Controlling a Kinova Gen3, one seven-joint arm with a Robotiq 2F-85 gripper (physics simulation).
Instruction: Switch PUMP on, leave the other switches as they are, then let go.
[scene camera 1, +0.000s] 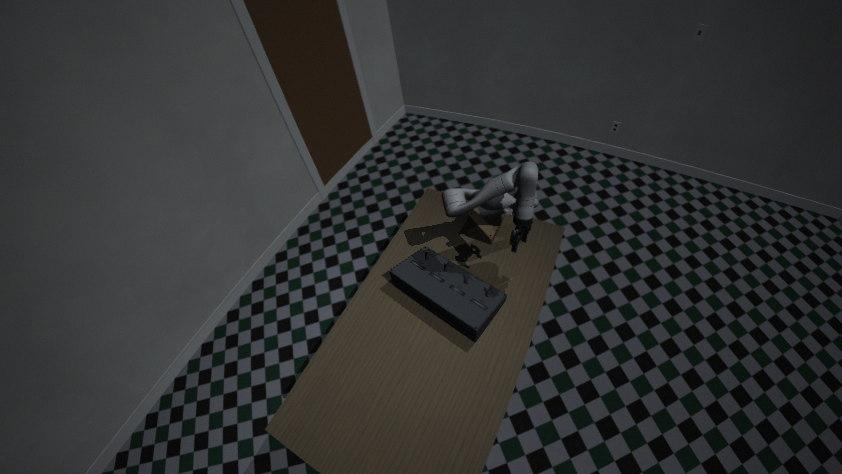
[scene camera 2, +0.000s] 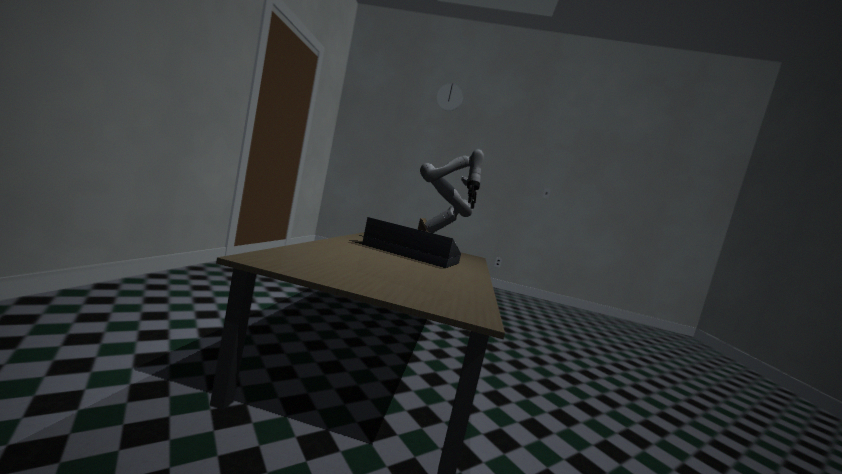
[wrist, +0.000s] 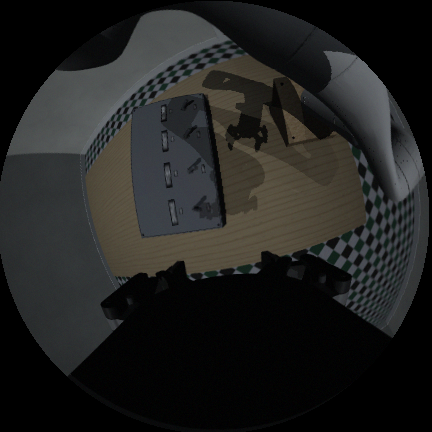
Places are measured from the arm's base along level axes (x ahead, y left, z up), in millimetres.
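Pixels of known places: gripper, between the fingertips: (scene camera 1: 519, 246) (scene camera 2: 471, 205) (wrist: 223, 265); arm's base, origin of its link: (scene camera 1: 484, 210) (scene camera 2: 428, 228) (wrist: 313, 100).
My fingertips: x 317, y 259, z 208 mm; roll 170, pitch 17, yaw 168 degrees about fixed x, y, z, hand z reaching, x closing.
Note:
Ahead of a thing's pixels: the offset from my fingertips to its top centre. "spot": to the spot under its first point. Level surfaces: height alone.
A dark grey switch box (scene camera 1: 438, 291) (scene camera 2: 406, 241) (wrist: 150, 170) lies on the table, its sloped panel carrying several toggle switches in a row, each with a pale label plate beside it. In the wrist view the levers include one at the top {261 mm down} (wrist: 188, 104), one below it {spot: 60 mm ahead, 296 mm right, 224 mm down} (wrist: 191, 131), then another {spot: 78 mm ahead, 183 mm right, 218 mm down} (wrist: 194, 166) and one at the bottom {spot: 115 mm ahead, 80 mm right, 261 mm down} (wrist: 200, 204). The lettering is too small and dark to read, so I cannot tell which switch is PUMP. My gripper (scene camera 1: 514, 242) (scene camera 2: 472, 203) (wrist: 223, 265) is open and empty, high above the table on the robot's side of the box, apart from the switches.
The wooden table {341 mm down} (scene camera 1: 388, 400) (scene camera 2: 377, 282) (wrist: 295, 210) carries the box and the arm. A brown wedge-shaped block (scene camera 1: 481, 226) (wrist: 290, 117) stands near the arm's base. The arm's shadow falls over part of the panel. A door (scene camera 1: 312, 88) (scene camera 2: 276, 129) is in the left wall.

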